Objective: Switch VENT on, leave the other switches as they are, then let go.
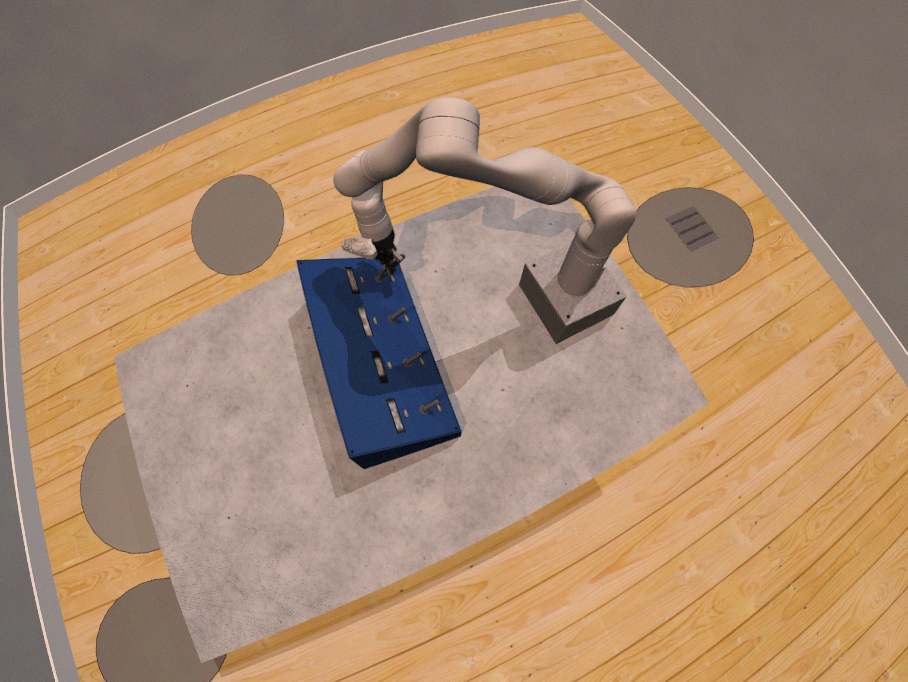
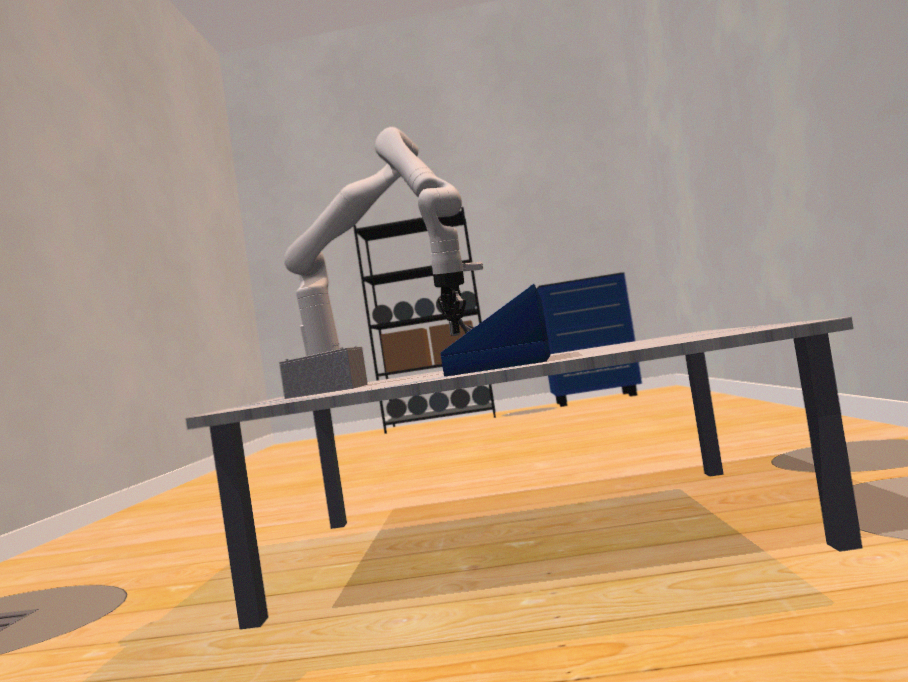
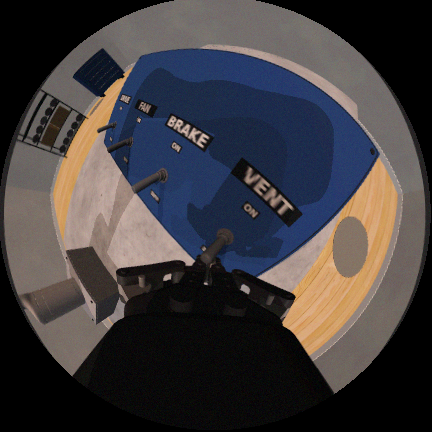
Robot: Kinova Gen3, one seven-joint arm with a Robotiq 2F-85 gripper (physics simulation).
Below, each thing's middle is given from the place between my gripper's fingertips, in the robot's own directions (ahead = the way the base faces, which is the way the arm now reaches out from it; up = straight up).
Labels:
My gripper is now 9 cm short of the blue sloped switch panel (image 1: 378,398), 19 cm to the right of it and 1 cm above it.

